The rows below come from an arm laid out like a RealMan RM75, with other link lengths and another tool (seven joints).
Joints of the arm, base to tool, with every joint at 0 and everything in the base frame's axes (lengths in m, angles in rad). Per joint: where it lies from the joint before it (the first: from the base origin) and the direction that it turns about. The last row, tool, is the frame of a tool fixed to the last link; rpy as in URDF.
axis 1: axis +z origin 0 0 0.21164
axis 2: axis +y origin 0 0 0
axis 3: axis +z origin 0 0 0.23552
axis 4: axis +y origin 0 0 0
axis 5: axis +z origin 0 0 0.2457
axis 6: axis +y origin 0 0 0
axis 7: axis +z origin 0 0 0.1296
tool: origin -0.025 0.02 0.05 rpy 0 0.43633 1.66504
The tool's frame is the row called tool.
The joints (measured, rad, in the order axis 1, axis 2, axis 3, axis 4, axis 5, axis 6, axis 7), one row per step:
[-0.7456, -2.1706, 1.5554, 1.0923, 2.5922, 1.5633, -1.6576]
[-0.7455, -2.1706, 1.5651, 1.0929, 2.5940, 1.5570, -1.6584]
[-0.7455, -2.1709, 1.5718, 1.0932, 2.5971, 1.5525, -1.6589]
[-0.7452, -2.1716, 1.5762, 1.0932, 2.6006, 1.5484, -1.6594]
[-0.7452, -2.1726, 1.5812, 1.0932, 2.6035, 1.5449, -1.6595]
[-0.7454, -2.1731, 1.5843, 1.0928, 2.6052, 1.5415, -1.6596]
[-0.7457, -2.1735, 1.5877, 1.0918, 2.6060, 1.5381, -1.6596]
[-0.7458, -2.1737, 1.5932, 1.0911, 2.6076, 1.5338, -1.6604]
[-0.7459, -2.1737, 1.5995, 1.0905, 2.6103, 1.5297, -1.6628]
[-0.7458, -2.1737, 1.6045, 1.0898, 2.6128, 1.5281, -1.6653]
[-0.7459, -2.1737, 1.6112, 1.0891, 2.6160, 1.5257, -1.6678]
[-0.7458, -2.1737, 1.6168, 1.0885, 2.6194, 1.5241, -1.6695]
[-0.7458, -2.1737, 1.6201, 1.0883, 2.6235, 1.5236, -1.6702]
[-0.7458, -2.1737, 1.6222, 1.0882, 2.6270, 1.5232, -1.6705]
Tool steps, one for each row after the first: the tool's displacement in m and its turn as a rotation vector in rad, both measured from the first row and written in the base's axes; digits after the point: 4 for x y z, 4 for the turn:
[0.0002, 0.0002, -0.0012, 0.0004, 0.0044, -0.0084]
[0.0002, 0.0004, -0.0019, 0.0011, 0.0088, -0.0148]
[0.0000, 0.0007, -0.0025, 0.0026, 0.0123, -0.0193]
[0.0001, 0.0007, -0.0034, 0.0026, 0.0155, -0.0244]
[0.0001, 0.0010, -0.0039, 0.0036, 0.0171, -0.0279]
[0.0001, 0.0011, -0.0046, 0.0038, 0.0184, -0.0311]
[0.0001, 0.0012, -0.0054, 0.0043, 0.0213, -0.0355]
[-0.0001, 0.0013, -0.0061, 0.0056, 0.0258, -0.0392]
[-0.0006, 0.0011, -0.0065, 0.0056, 0.0305, -0.0407]
[-0.0010, 0.0009, -0.0071, 0.0054, 0.0364, -0.0440]
[-0.0015, 0.0007, -0.0075, 0.0050, 0.0421, -0.0469]
[-0.0020, 0.0007, -0.0074, 0.0050, 0.0475, -0.0495]
[-0.0024, 0.0009, -0.0073, 0.0053, 0.0517, -0.0516]

